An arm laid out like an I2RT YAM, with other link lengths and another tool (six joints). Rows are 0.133 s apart.
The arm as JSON. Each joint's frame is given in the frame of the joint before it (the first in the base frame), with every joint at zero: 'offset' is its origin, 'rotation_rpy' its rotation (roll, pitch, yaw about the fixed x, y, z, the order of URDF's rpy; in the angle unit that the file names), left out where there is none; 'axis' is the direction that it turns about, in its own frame. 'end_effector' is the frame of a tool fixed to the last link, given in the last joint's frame.
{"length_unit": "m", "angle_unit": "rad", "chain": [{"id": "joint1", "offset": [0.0, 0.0, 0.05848], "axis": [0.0, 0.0, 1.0]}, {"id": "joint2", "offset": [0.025, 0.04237, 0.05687], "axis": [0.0, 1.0, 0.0]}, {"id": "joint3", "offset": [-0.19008, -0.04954, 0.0], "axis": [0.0, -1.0, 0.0]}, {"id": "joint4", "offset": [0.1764, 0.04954, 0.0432], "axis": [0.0, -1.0, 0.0]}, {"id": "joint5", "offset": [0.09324, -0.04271, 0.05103], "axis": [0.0, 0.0, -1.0]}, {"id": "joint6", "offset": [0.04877, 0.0, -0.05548], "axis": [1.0, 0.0, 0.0]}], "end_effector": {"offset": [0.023, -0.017, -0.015], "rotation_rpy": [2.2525, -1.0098, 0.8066]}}
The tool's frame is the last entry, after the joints.
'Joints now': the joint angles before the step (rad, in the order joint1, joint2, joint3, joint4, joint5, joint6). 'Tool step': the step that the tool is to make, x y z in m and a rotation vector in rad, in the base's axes. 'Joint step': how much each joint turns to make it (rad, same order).
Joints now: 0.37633 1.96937 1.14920 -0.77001 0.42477 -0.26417
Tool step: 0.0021 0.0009 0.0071 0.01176 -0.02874 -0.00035
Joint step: 0.00016 -0.03223 0.00226 -0.00368 -0.00037 0.00056
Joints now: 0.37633 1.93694 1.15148 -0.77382 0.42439 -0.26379
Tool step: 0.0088 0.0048 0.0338 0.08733 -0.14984 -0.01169
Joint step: -0.00142 -0.15538 0.00927 0.00124 -0.02516 0.01384
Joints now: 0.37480 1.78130 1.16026 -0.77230 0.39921 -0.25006
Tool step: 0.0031 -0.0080 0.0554 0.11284 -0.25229 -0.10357
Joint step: -0.03725 -0.23901 0.01476 -0.00700 0.00273 0.07452
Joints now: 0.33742 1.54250 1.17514 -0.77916 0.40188 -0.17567
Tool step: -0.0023 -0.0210 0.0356 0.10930 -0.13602 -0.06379
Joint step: -0.09760 -0.15598 0.02053 -0.01592 -0.07397 0.00273
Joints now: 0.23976 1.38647 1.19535 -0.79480 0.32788 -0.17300
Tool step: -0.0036 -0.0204 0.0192 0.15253 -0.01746 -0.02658
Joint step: -0.12837 -0.05169 0.07658 -0.08443 -0.17880 0.00054
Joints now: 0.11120 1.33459 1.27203 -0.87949 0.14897 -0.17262
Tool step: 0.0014 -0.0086 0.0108 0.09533 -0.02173 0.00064
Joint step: -0.06941 -0.00535 0.05651 -0.03288 -0.11672 0.00002
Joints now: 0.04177 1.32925 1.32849 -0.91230 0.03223 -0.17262
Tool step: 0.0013 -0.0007 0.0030 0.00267 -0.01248 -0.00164
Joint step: -0.00397 0.00018 0.01111 0.00167 -0.00314 -0.00050
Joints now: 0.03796 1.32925 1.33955 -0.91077 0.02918 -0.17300
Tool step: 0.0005 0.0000 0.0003 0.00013 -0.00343 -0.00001
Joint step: -0.00009 0.00011 0.00004 0.00351 -0.00005 -0.00006
